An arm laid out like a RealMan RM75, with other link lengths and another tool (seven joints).
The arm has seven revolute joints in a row. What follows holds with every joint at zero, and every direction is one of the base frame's. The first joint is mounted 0.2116 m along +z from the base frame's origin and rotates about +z. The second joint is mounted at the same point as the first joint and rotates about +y. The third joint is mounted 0.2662 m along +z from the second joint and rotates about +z. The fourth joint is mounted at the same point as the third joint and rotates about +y. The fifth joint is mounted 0.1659 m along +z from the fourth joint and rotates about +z. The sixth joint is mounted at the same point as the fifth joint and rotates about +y. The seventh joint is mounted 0.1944 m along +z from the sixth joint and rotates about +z. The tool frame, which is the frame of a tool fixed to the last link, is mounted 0.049 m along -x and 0.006 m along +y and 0.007 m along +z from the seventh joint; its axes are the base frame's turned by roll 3.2, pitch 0 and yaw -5.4 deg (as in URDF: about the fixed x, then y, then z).
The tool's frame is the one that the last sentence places.
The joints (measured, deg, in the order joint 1, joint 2, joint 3, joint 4, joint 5, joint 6, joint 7), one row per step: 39.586, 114.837, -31.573, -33.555, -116.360, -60.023, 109.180; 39.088, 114.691, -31.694, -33.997, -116.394, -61.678, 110.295; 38.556, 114.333, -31.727, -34.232, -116.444, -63.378, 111.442; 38.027, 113.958, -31.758, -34.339, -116.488, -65.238, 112.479; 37.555, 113.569, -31.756, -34.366, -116.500, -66.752, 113.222; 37.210, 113.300, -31.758, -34.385, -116.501, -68.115, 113.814; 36.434, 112.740, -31.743, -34.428, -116.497, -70.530, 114.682; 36.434, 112.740, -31.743, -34.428, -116.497, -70.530, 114.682; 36.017, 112.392, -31.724, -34.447, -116.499, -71.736, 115.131; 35.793, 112.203, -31.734, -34.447, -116.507, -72.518, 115.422
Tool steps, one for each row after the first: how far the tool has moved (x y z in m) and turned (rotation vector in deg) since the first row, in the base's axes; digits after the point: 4 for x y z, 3 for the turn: 0.0002, -0.0037, 0.0000, -0.998, 1.060, -0.042; 0.0018, -0.0074, 0.0010, -2.010, 2.130, -0.267; 0.0031, -0.0117, 0.0013, -3.214, 3.234, -0.407; 0.0047, -0.0153, 0.0021, -4.148, 4.057, -0.541; 0.0052, -0.0185, 0.0022, -5.039, 4.808, -0.538; 0.0074, -0.0249, 0.0032, -6.526, 5.955, -0.588; 0.0074, -0.0249, 0.0032, -6.526, 5.955, -0.588; 0.0090, -0.0281, 0.0043, -7.229, 6.488, -0.668; 0.0095, -0.0301, 0.0045, -7.740, 6.848, -0.676
